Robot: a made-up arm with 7 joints.
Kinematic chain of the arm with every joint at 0, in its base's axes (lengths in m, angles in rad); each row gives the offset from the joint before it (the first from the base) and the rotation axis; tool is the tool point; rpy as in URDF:
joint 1: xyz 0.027 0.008 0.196 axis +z
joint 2: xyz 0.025 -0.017 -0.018 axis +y
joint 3: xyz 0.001 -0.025 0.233 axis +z
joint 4: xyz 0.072 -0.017 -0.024 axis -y
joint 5: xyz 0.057 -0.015 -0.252 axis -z
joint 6: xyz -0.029 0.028 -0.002 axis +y
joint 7: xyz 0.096 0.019 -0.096 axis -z
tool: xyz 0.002 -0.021 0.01 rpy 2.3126 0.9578 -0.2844
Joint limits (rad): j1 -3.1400..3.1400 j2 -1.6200..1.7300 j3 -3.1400..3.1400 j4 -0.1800..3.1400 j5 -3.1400..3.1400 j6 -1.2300..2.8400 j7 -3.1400..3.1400
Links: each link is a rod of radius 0.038 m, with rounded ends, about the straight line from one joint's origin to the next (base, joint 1, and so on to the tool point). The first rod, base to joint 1, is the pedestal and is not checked.
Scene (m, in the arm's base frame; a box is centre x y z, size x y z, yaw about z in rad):
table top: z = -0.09
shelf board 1: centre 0 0.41 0.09 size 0.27 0.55 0.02 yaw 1.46
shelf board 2: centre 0 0.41 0.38 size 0.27 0.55 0.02 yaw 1.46
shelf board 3: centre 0 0.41 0.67 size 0.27 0.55 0.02 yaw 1.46
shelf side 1: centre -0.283 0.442 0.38 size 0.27 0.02 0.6 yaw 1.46
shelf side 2: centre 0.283 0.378 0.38 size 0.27 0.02 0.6 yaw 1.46
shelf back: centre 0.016 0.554 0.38 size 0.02 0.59 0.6 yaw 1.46
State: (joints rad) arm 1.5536 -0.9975 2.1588 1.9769 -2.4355 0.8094 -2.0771
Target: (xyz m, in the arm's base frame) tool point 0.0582 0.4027 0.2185
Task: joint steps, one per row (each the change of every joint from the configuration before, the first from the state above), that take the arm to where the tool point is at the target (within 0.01 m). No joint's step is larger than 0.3 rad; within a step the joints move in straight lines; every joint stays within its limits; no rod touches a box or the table.
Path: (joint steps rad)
1: -0.1982 -0.0686 -0.1573 -0.2703 -0.0245 -0.2821 0.0083
2: -0.1983 -0.0685 -0.1572 -0.2703 -0.0245 -0.2821 0.0083
3: -0.1982 -0.0686 -0.1573 -0.2704 -0.0245 -0.2820 0.0083
4: -0.1982 -0.0685 -0.1573 -0.2703 -0.0245 -0.2821 0.0083
5: -0.1983 -0.0686 -0.1572 -0.2703 -0.0244 -0.2821 0.0084
6: -0.1220 0.0972 0.0700 0.0841 0.0359 0.2899 -0.0073
7: -0.1220 0.0972 0.0701 0.0840 0.0359 0.2898 -0.0073
8: -0.1220 0.0973 0.0701 0.0840 0.0360 0.2899 -0.0073
9: -0.1220 0.0972 0.0700 0.0841 0.0359 0.2898 -0.0073
10: -0.1220 0.0972 0.0701 0.0840 0.0360 0.2899 -0.0073

